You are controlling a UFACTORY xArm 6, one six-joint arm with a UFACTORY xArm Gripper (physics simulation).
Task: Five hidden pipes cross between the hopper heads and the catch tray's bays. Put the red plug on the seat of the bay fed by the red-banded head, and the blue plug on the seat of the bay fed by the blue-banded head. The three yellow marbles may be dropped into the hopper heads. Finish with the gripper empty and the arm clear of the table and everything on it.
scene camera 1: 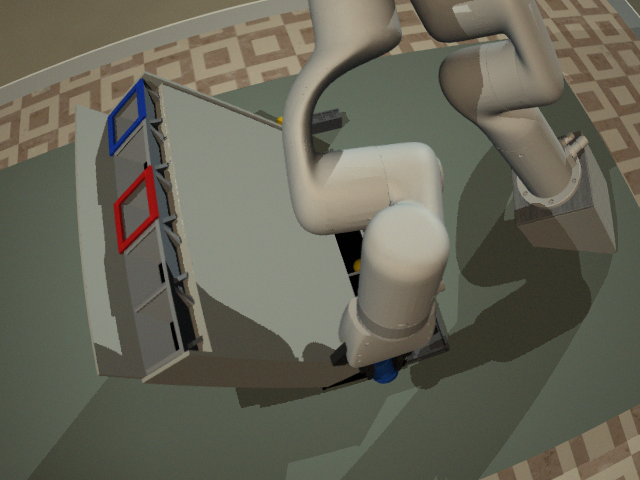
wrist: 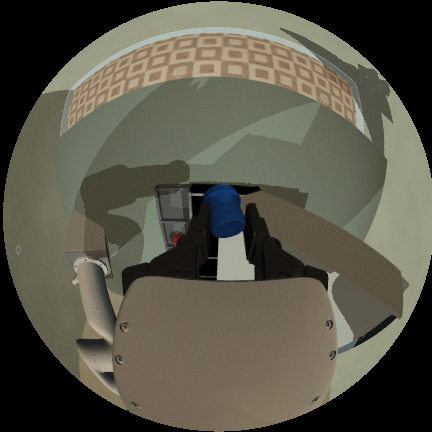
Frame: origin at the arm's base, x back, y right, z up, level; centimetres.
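Seen in the pictures: gripper, fingertip midpoint: (scene camera 1: 380, 365) (wrist: 227, 215); arm's base, origin of the base link: (scene camera 1: 549, 176) (wrist: 89, 267).
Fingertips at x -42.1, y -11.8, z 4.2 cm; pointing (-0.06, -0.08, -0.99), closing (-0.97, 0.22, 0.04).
Pixels of each thing's top centre, then the offset from my fingertips to it. "spot": a spot on its surface instead.
- blue plug, middle of its top: (wrist: 225, 226) (scene camera 1: 383, 361) dx +0.3, dy -0.1, dz +1.7 cm
- catch tray, surface spot: (wrist: 175, 220) spot: dx +11.5, dy +7.4, dz -14.4 cm
- blue-banded head, surface spot: (scene camera 1: 141, 103) spot: dx -12.0, dy +39.3, dz +18.9 cm
- red-banded head, surface spot: (scene camera 1: 153, 193) spot: dx -15.2, dy +25.3, dz +19.0 cm
- dark grey holder, middle of its top: (scene camera 1: 305, 120) dx +14.6, dy +46.8, dz -12.6 cm
My gripper (scene camera 1: 383, 367) (wrist: 227, 215) is shut on the blue plug (scene camera 1: 385, 373) (wrist: 227, 220), held at the near end of the catch tray (wrist: 175, 220). Whether the plug touches anything below is unclear. The red plug (wrist: 177, 240) shows partly behind a finger in the wrist view, in the second tray compartment from that end; the arm hides it in the scene view. The blue-banded head (scene camera 1: 141, 103) is at the far end of the hopper row, and the red-banded head (scene camera 1: 153, 193) is nearer. One yellow marble (scene camera 1: 357, 265) lies in a dark bay, partly hidden.
The pale sloping cover (scene camera 1: 248, 206) spans between hopper heads and tray, with a brown side wall (scene camera 1: 258, 370) beside the gripper. Another yellow marble (scene camera 1: 279, 120) shows by a dark grey holder (scene camera 1: 326, 121) behind the cover. The robot's base block (scene camera 1: 568, 222) stands right.
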